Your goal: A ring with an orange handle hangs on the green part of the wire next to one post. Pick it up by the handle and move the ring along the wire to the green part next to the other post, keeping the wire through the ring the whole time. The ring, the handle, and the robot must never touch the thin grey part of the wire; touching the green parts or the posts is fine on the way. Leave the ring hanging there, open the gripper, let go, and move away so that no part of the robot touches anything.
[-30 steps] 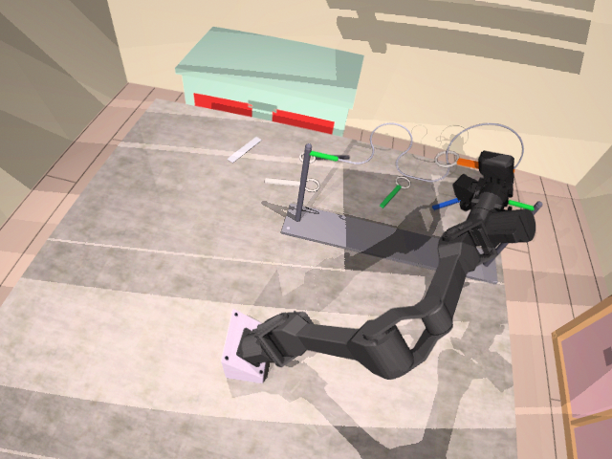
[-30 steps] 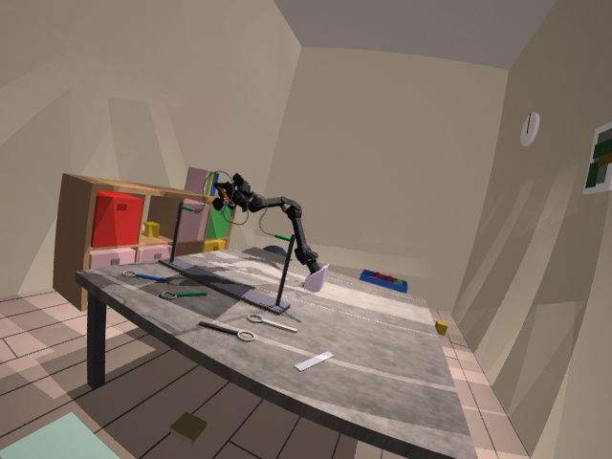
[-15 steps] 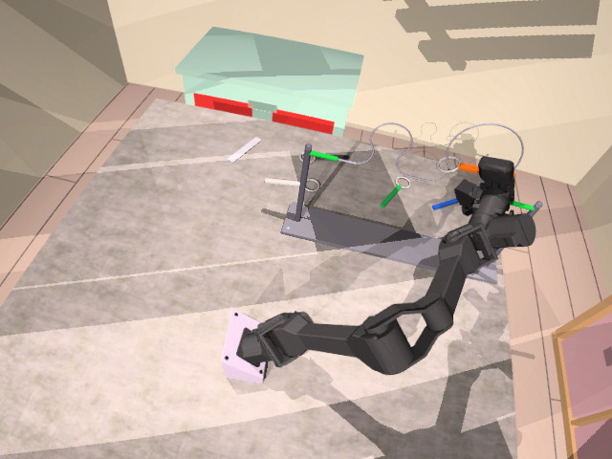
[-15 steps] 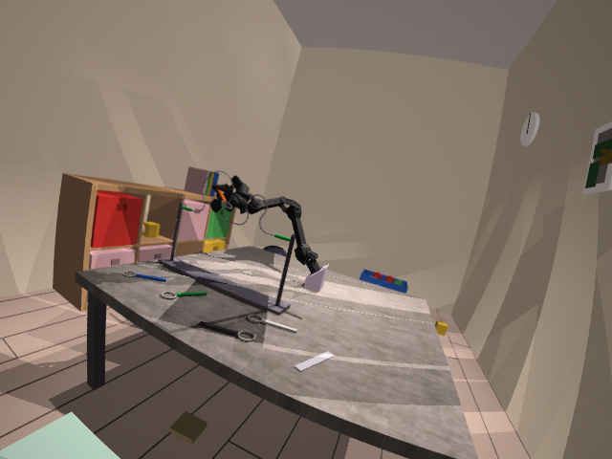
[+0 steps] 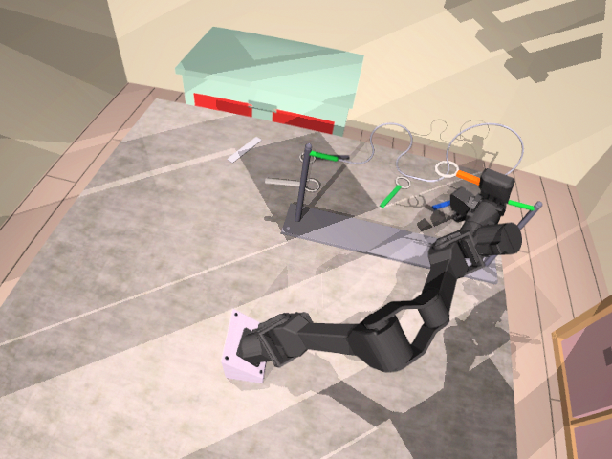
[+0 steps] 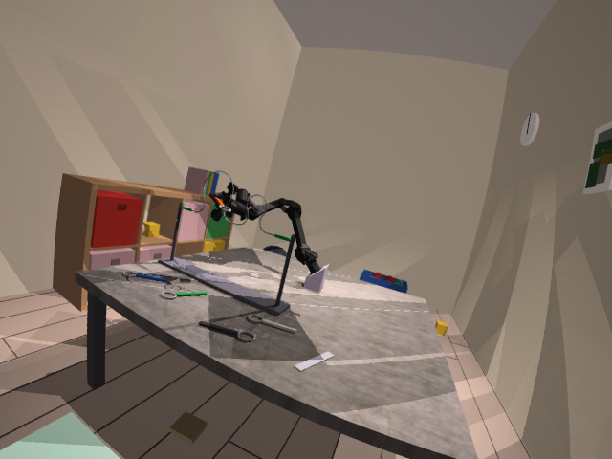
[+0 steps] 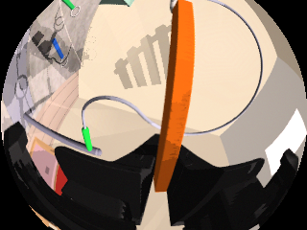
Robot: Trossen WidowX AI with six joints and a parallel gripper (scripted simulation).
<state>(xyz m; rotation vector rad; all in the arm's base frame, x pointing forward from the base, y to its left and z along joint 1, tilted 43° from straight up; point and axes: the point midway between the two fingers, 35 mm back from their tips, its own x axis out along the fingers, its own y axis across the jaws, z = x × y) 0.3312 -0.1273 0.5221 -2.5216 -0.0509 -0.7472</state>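
Right now the ring with orange handle is 1 cm ahead of my gripper tip, 8 cm to the left of it and 3 cm below it. The rest, counted from my gripper tip: flat white strip: 29 cm ahead, 68 cm to the left, 36 cm below.
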